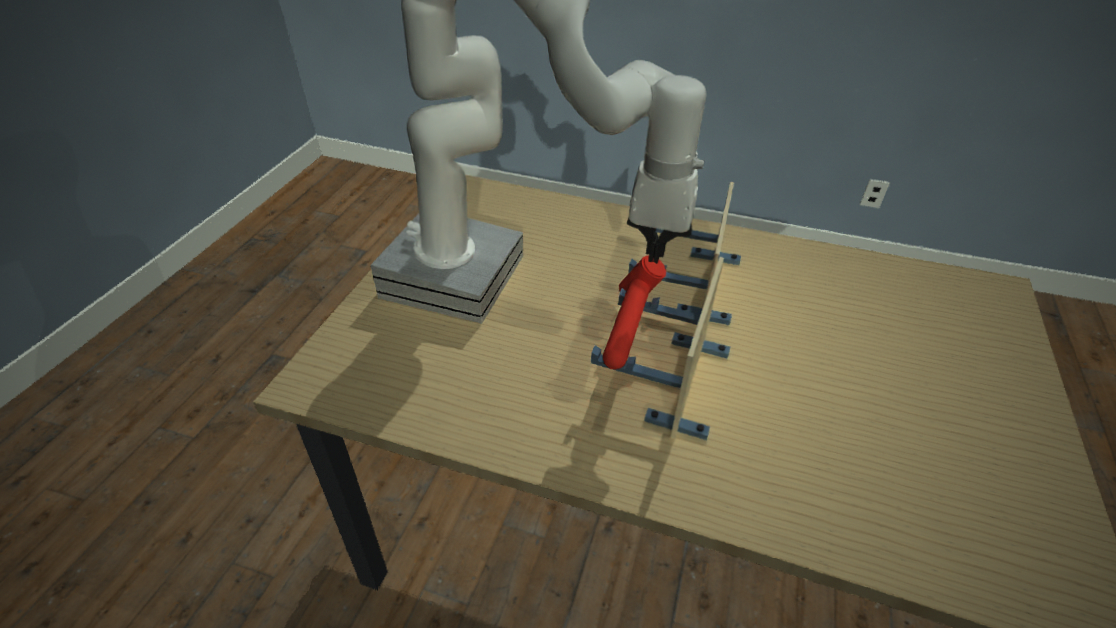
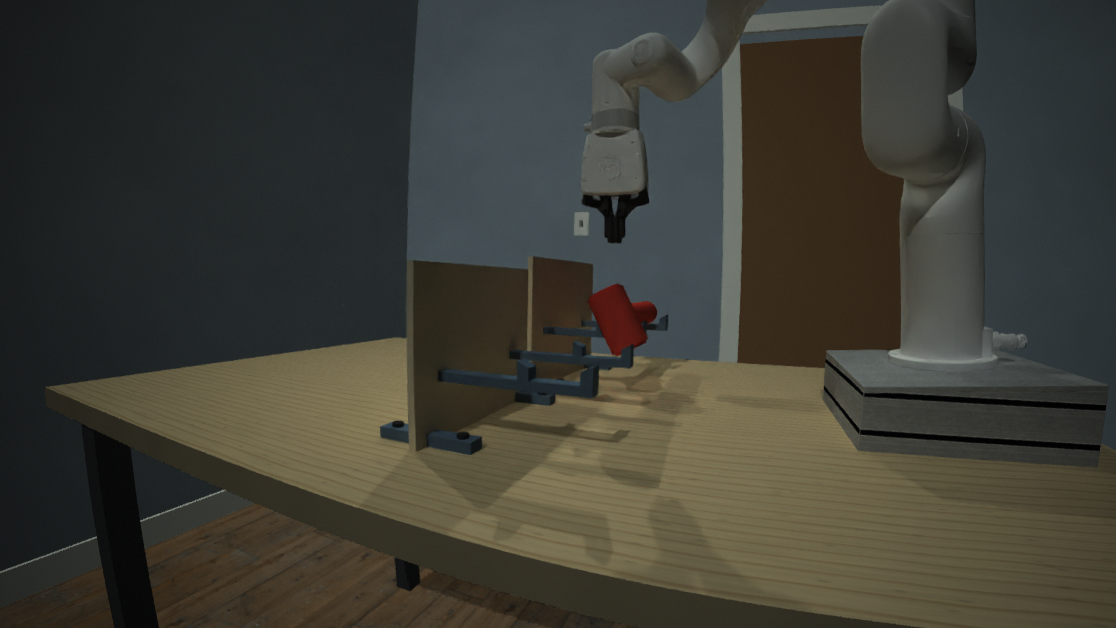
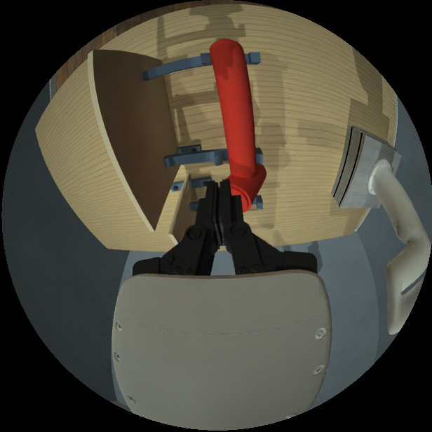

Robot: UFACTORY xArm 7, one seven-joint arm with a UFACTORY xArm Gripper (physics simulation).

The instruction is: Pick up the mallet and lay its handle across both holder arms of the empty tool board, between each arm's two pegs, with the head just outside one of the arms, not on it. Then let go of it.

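The red mallet [image 1: 624, 324] [image 2: 618, 318] [image 3: 237, 115] lies with its handle across both blue arms of one tool board [image 1: 685, 390] [image 2: 563, 292] [image 3: 135, 130], between each arm's pegs. Its head is just outside one arm, on the side toward the other board; whether it touches anything is partly hidden. The other board [image 1: 725, 222] [image 2: 468, 328] [image 3: 180, 207] bears no tool. My gripper [image 1: 653, 259] [image 2: 614, 239] [image 3: 221, 194] is shut and empty, above the mallet head and apart from it, fingers pointing down.
The boards stand in a row on the wooden table [image 1: 897, 374] [image 2: 741, 499] [image 3: 310, 90], on blue feet, with their arms reaching toward the robot's side. The grey block [image 1: 437, 300] [image 2: 975, 421] [image 3: 367, 185] under the robot's base stands on the same table. A wall rises behind.
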